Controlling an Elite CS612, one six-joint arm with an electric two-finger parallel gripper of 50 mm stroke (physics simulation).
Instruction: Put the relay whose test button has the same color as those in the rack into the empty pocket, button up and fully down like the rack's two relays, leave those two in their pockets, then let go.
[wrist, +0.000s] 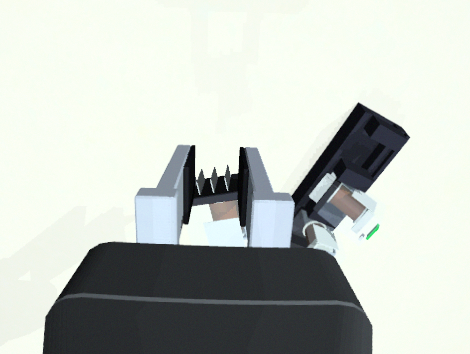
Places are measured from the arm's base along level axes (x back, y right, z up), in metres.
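Pixels of known places: gripper, fingertip midpoint: (216, 170).
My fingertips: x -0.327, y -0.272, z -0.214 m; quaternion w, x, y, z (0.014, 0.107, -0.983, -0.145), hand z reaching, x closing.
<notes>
Behind a point stands the place of what it marks.
My gripper (216, 170) {x -0.327, y -0.272, z -0.214 m} is shut on a relay (223, 212) {x -0.334, y -0.257, z -0.205 m}. The relay has a dark base, a copper-coloured coil and a clear case, and its pin blades point up the view, away from the gripper body. Its test button does not show. The dark rack (334, 154) {x -0.398, y -0.269, z -0.264 m} lies tilted to the right of the fingers, apart from the held relay. Its empty pocket (356, 146) {x -0.414, y -0.273, z -0.275 m} is towards the upper right end. One racked relay (348, 201) {x -0.409, y -0.253, z -0.243 m} sits beside that pocket and shows a green button (373, 231) {x -0.426, y -0.244, z -0.231 m}. The other racked relay (321, 237) {x -0.404, y -0.224, z -0.241 m} is partly hidden behind the right finger and gripper body.
A pale table top (100, 100) {x -0.257, y -0.261, z -0.278 m} lies under everything, with faint shadows at the left and the top. The dark gripper body covers the lower middle of the view and hides what is behind it. The rack's lower left end is hidden by the right finger.
</notes>
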